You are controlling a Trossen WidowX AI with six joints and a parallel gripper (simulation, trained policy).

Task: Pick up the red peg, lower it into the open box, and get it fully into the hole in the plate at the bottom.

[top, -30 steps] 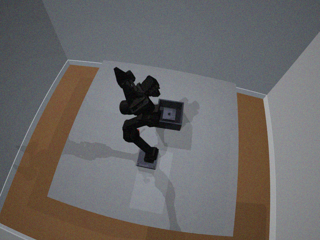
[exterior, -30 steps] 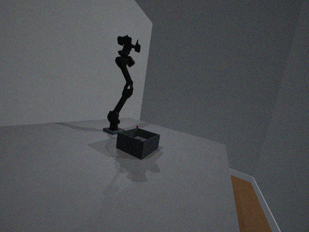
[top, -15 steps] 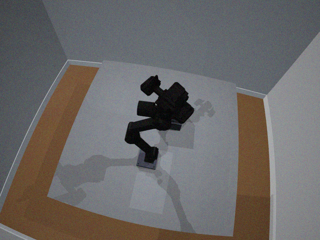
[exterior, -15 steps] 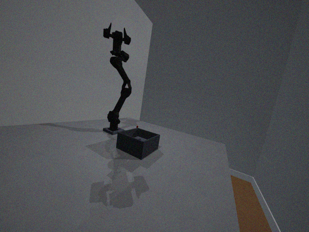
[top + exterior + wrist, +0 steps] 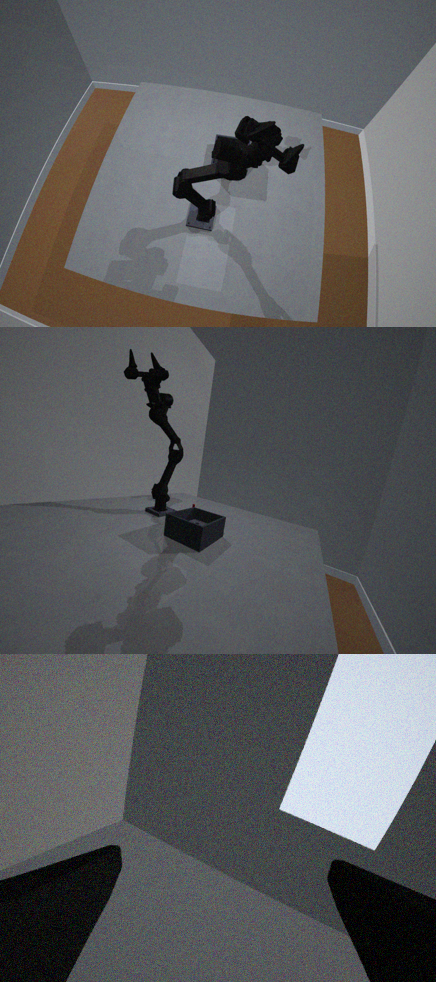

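My gripper tip is 730 mm above the red peg, 310 mm to the right of it and 140 mm short of it. The rest, counted from my gripper tip: dark box 740 mm below, 330 mm ahead, 130 mm to the left; then plate 720 mm below, 330 mm ahead, 130 mm to the left.
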